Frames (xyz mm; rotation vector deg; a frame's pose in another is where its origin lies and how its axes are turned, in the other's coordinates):
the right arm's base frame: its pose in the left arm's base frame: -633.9 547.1 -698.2 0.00 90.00 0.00
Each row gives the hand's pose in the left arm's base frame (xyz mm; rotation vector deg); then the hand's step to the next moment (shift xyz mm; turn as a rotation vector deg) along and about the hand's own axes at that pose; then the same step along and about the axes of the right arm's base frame.
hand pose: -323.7 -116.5 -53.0 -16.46 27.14 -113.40
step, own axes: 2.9 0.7 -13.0 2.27 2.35 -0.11
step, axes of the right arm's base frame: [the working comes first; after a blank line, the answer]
step, axes of the left arm's base frame: -5.9 -0.3 -11.9 0.86 -2.93 -1.17

11.9 -0.3 -5.9 1.17 -2.93 0.86
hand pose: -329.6 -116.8 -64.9 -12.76 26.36 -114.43
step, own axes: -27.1 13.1 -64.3 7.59 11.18 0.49
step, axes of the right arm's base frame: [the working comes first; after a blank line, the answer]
step, axes of the left arm's base frame: 0.5 33.2 -62.7 5.88 -11.31 -4.50

62.7 33.2 0.5 4.50 -11.31 5.88
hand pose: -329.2 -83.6 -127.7 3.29 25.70 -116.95
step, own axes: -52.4 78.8 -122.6 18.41 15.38 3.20
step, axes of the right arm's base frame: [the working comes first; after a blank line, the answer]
step, axes of the left arm's base frame: 75.5 51.6 -125.0 4.51 -23.10 -5.65

125.0 51.6 75.5 5.65 -23.10 4.51
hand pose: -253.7 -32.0 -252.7 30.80 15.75 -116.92
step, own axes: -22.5 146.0 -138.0 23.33 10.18 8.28
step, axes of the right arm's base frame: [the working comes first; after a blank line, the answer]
step, axes of the left arm's base frame: 171.8 -0.6 -106.6 -3.43 -26.29 -3.68

106.6 -0.6 171.8 3.68 -26.29 -3.43
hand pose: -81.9 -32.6 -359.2 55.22 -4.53 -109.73
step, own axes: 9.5 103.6 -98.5 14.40 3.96 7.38
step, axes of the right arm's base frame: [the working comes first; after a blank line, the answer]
step, axes of the left arm's base frame: 136.8 -31.3 -28.9 -5.27 -15.71 -1.71

28.9 -31.3 136.8 1.71 -15.71 -5.27
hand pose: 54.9 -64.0 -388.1 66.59 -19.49 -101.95
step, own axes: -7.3 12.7 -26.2 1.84 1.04 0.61
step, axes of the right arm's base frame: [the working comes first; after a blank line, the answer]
step, axes of the left arm's base frame: 29.4 6.0 -1.0 -0.10 -2.20 -0.04

1.0 6.0 29.4 0.04 -2.20 -0.10
